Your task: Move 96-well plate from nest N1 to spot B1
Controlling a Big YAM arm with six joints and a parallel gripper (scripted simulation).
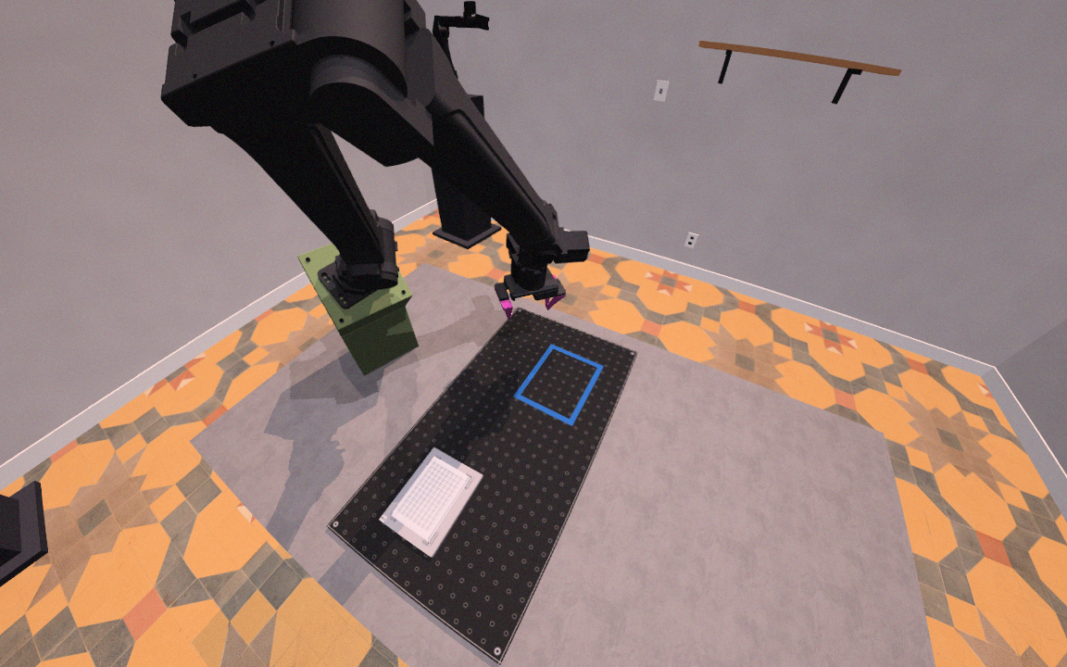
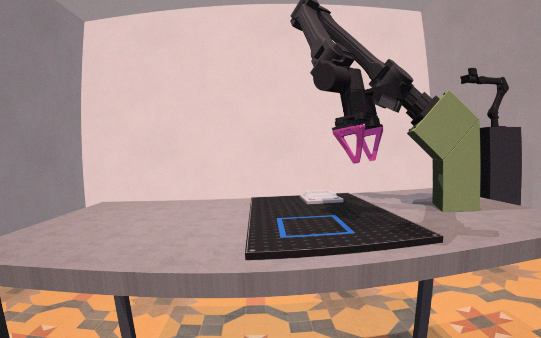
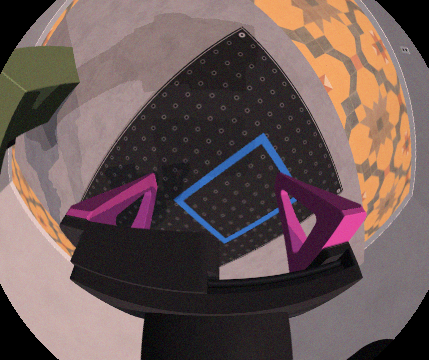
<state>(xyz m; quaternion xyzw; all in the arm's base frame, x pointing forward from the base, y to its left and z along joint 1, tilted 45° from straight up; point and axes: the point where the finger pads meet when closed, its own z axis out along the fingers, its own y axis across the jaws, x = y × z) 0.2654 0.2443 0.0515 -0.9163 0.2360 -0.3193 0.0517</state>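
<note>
Now: hand 400 mm to the left of the white 96-well plate, 130 mm above it and 70 mm short of it. Also, from my hand: grey plate nest N1: 400 mm to the right, 140 mm below, 70 mm ahead.
</note>
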